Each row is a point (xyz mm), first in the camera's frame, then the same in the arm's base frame.
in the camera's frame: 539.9 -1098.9 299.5
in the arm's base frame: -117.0 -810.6 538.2
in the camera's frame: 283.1 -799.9 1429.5
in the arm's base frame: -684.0 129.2 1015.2
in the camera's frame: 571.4 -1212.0 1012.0
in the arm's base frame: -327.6 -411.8 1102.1
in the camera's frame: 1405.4 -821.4 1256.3
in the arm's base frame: 424.5 150.9 1262.0
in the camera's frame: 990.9 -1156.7 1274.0
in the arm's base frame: -10.0 -138.7 1370.9
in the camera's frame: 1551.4 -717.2 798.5
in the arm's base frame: 719.9 -59.6 930.0
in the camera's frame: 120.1 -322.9 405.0
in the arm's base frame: -455.3 -230.8 -43.9
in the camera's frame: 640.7 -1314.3 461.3
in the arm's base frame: -98.7 -845.8 823.1
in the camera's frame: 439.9 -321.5 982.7
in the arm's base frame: -338.5 200.7 442.0
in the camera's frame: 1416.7 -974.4 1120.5
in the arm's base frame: 460.6 -50.2 1277.4
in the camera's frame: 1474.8 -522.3 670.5
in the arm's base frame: 711.2 -13.5 689.1
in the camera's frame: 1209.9 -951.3 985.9
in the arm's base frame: 311.7 -151.7 1107.3
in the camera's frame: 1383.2 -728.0 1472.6
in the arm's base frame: 345.5 360.9 1337.3
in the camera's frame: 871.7 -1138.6 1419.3
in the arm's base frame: -166.4 -44.5 1419.2
